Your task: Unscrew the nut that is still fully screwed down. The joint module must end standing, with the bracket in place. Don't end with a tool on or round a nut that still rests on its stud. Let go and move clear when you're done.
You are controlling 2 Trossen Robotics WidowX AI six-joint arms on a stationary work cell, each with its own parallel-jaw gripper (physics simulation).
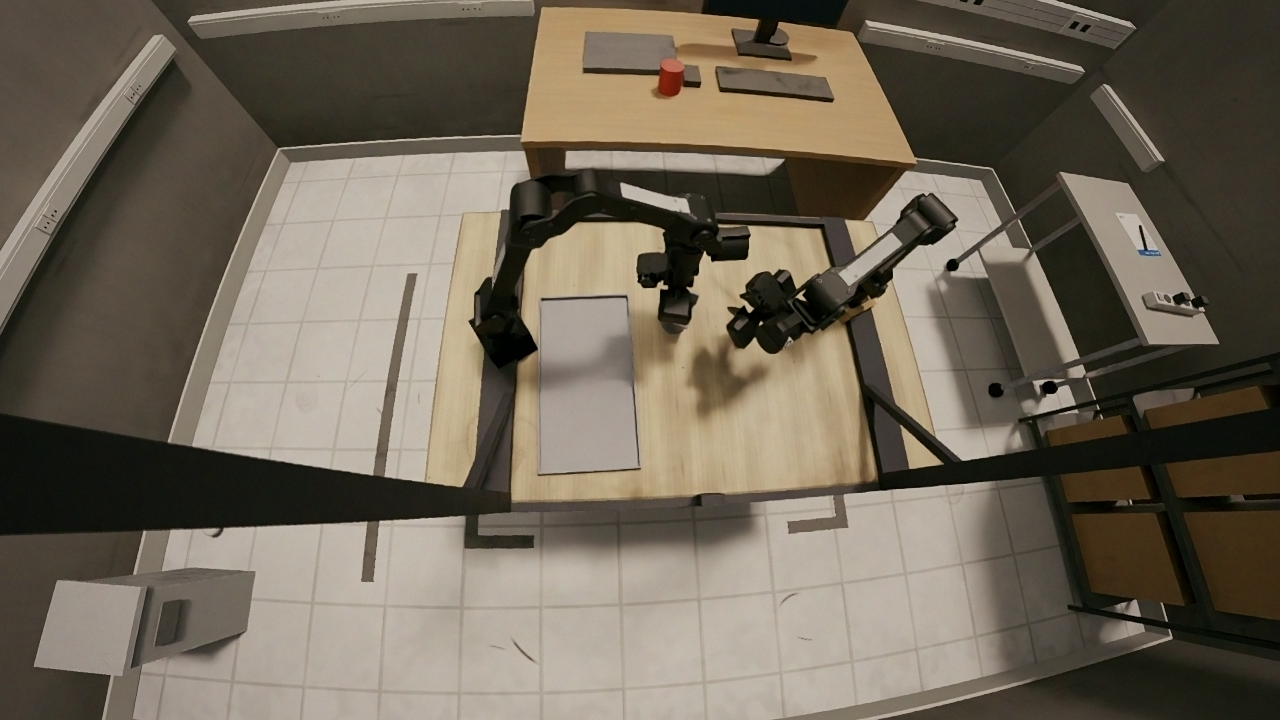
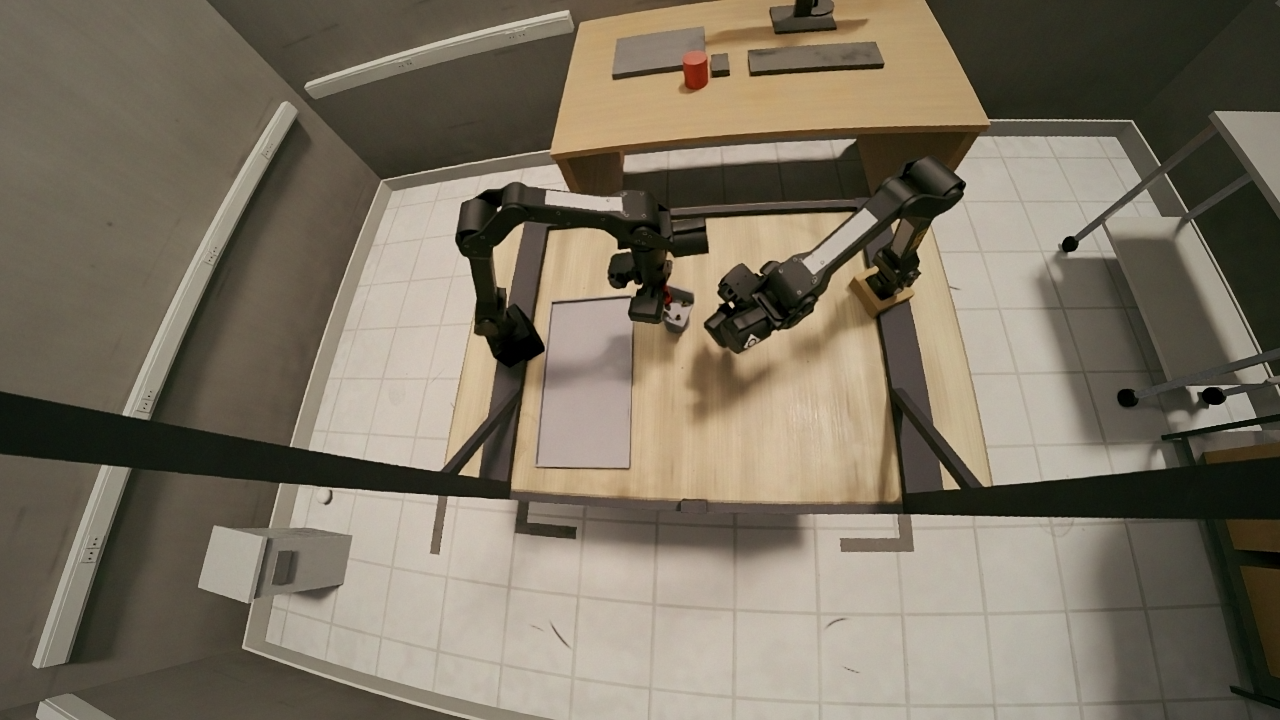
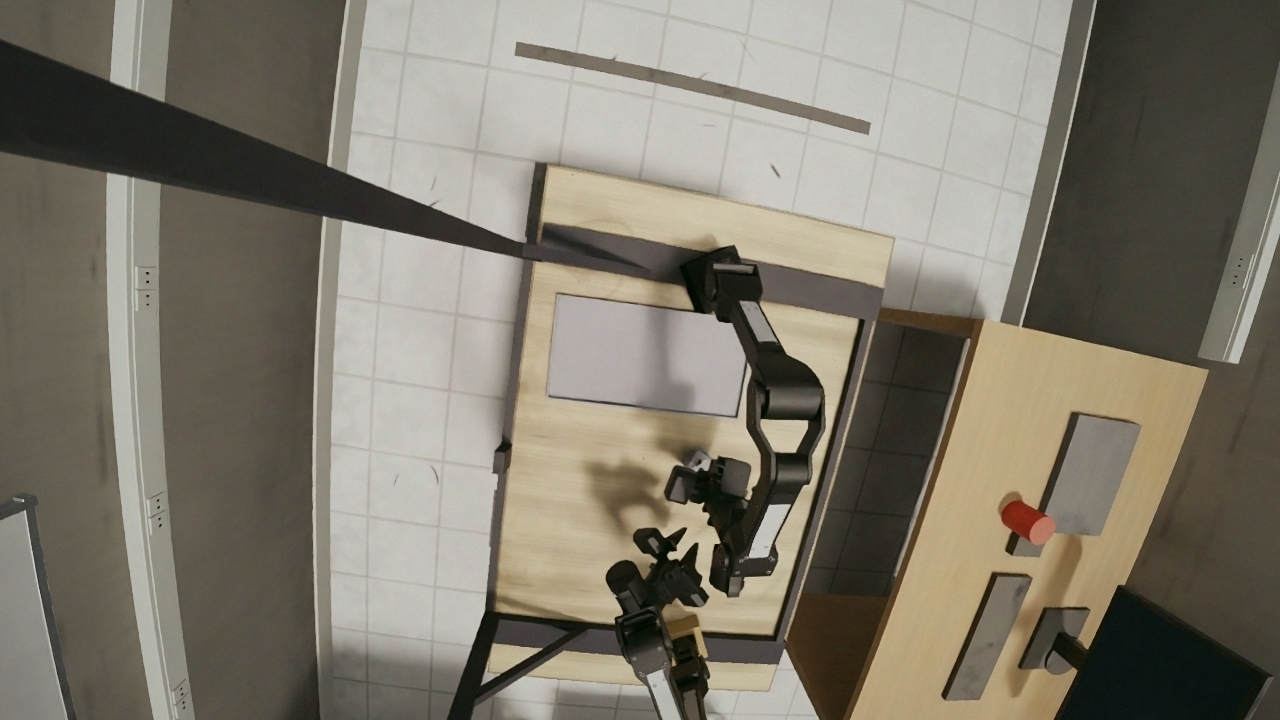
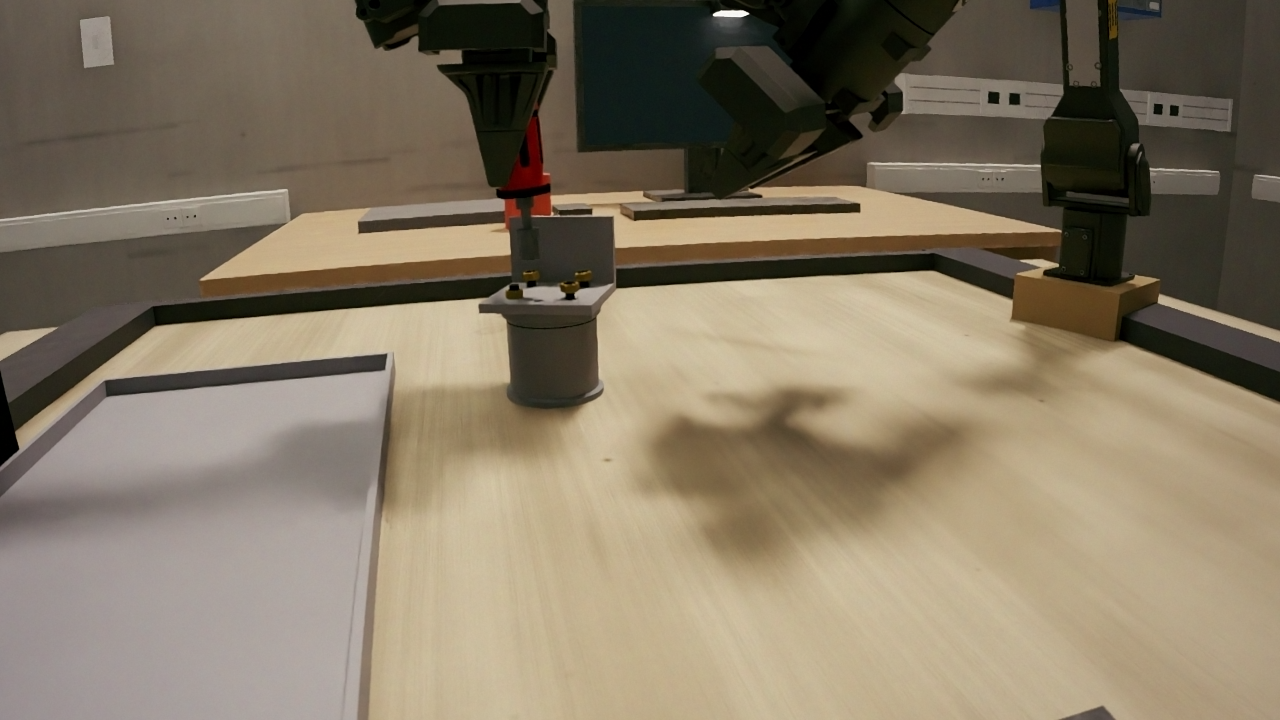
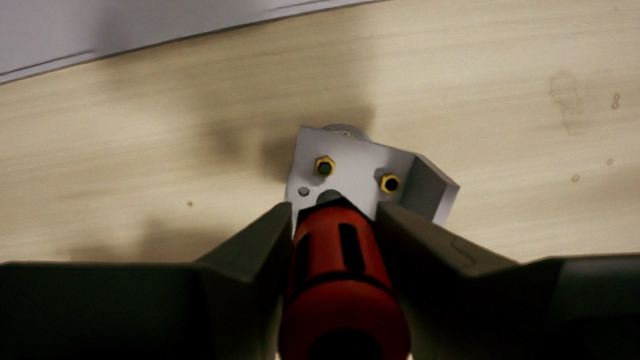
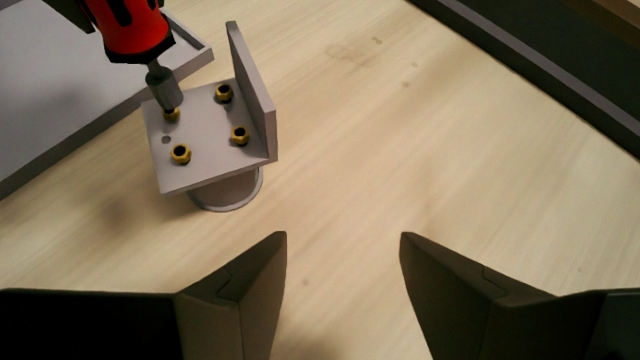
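The joint module (image 4: 553, 358) is a grey cylinder standing upright on the table. The grey L-shaped bracket (image 4: 563, 246) (image 5: 350, 155) (image 6: 210, 120) sits on top, with several brass nuts on studs. One nut (image 4: 514, 291) (image 5: 325, 166) (image 6: 171, 114) sits low, its dark stud showing above it; others, such as a nut (image 4: 570, 289) (image 6: 181, 153), stand higher. My left gripper (image 5: 334, 214) is shut on a red nut driver (image 5: 345, 250) (image 6: 135, 30). Its grey socket (image 4: 529, 243) (image 6: 165, 89) points down above the bracket, apart from the nuts. My right gripper (image 6: 343, 243) is open and empty, right of the module.
A shallow grey tray (image 1: 586, 385) (image 4: 383, 447) lies left of the module. A dark frame (image 4: 760, 268) edges the table. The other desk (image 1: 617, 116) behind holds a red cup (image 1: 670, 78), a keyboard (image 1: 774, 83) and a monitor (image 4: 662, 80).
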